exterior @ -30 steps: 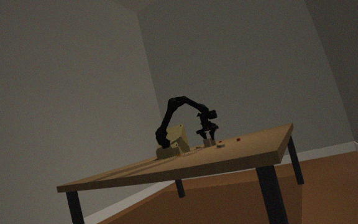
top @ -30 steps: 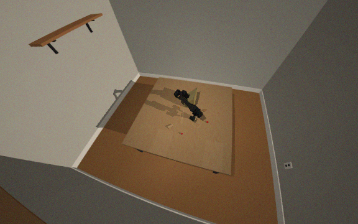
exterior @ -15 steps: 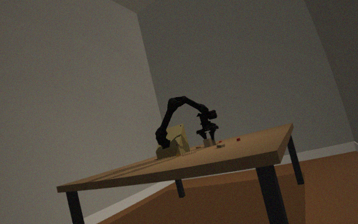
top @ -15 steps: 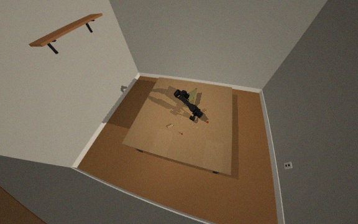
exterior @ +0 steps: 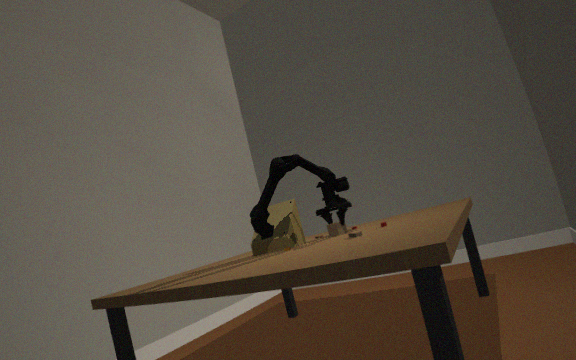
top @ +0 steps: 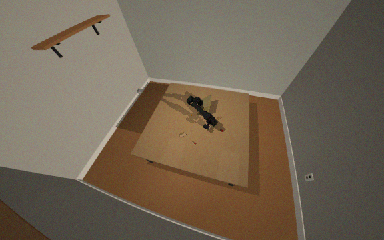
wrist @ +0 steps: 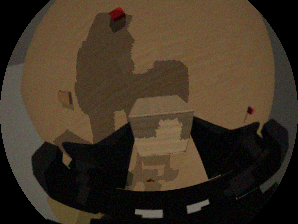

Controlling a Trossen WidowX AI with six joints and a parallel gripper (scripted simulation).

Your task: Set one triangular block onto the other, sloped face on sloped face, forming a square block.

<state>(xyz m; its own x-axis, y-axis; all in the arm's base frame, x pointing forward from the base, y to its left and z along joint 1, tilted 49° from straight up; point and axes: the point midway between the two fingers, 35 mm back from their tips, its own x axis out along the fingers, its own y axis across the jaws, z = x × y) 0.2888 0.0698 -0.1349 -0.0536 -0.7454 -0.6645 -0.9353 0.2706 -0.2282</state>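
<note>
My gripper tip is now 10 mm below the tan triangular block. The rest, counted from my gripper tip: tan block: 170 mm ahead, 290 mm to the right, 30 mm below.
</note>
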